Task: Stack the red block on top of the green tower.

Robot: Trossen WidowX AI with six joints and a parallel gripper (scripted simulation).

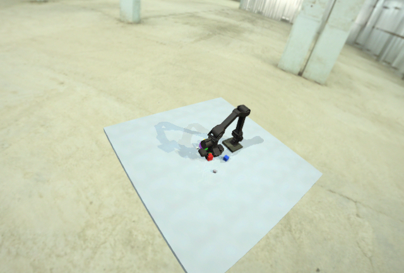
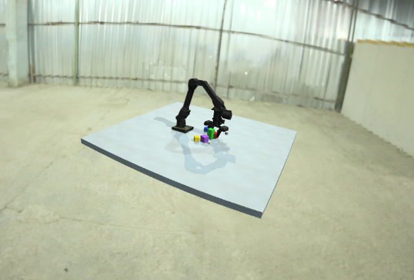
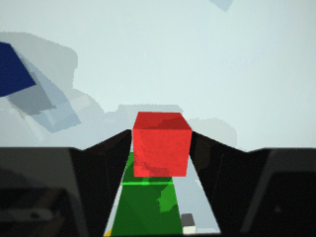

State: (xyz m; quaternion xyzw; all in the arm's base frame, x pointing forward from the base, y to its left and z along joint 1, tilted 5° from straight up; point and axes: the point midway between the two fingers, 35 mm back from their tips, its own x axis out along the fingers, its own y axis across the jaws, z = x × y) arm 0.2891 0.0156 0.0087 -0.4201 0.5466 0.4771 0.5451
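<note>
The purple block is 120 mm to the right of my gripper tip, 30 mm behind it and 10 mm above it. From my gripper tip the other things lie so: red block (10 mm above); small grey object (120 mm to the left, 50 mm ahead); blue block (110 mm behind, 70 mm to the left, 10 mm above).
</note>
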